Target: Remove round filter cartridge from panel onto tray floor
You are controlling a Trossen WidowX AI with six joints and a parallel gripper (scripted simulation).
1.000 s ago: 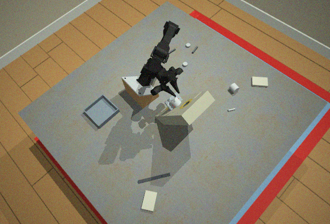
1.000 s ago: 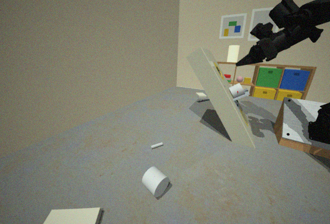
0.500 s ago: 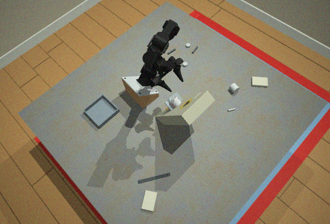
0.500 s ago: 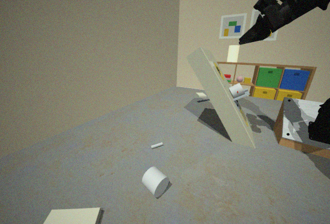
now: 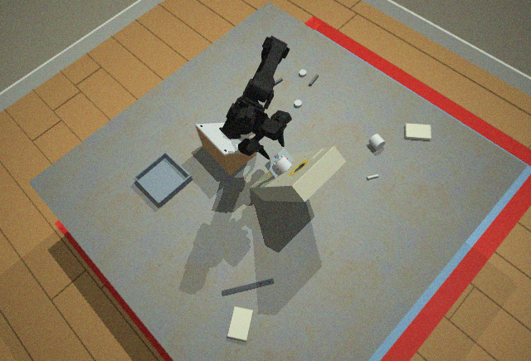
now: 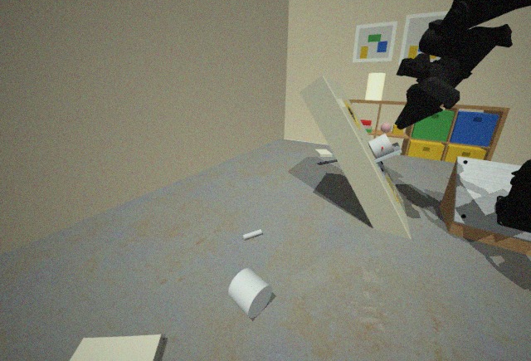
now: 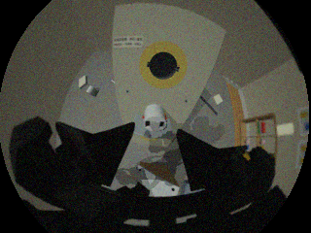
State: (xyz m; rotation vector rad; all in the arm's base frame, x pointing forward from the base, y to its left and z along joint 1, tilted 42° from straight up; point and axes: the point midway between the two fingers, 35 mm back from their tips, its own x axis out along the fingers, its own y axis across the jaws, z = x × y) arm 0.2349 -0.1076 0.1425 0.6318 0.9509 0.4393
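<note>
The round filter cartridge is 2 cm ahead of my gripper tip and 5 cm below it. Also, from my gripper tip: grey-blue tray 30 cm behind, 30 cm to the right, 21 cm below; cream service panel 7 cm ahead, 1 cm to the left, 6 cm below.
</note>
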